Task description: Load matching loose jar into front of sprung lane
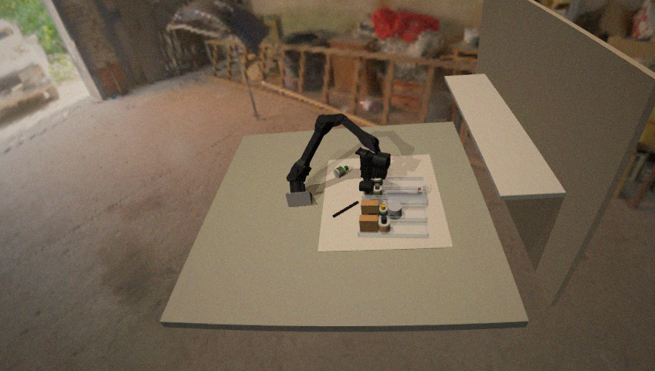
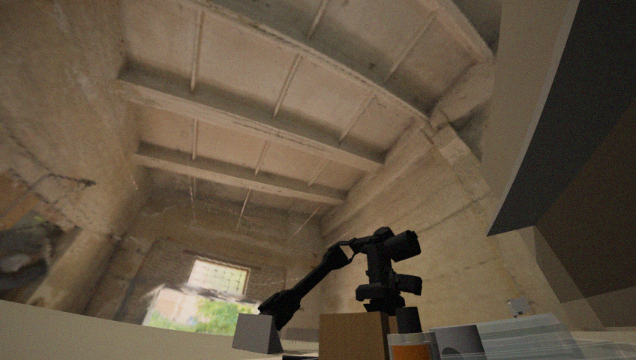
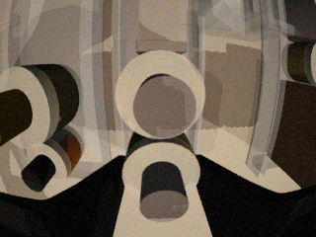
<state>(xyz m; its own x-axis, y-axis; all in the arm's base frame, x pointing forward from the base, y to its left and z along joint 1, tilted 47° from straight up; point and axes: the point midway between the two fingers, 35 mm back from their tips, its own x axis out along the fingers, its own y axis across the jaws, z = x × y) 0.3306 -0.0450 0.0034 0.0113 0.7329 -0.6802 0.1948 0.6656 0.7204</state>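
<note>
My gripper tip is now 110 mm past the black stick, 80 mm to the left of it and 30 mm above it. The rest, counted from my gripper tip: pusher lane (140 mm ahead, 50 mm to the right, 20 mm below); grey cylinder (100 mm ahead, 150 mm to the right, 10 mm below); shelf (500 mm ahead, 60 mm to the right, 330 mm above).
</note>
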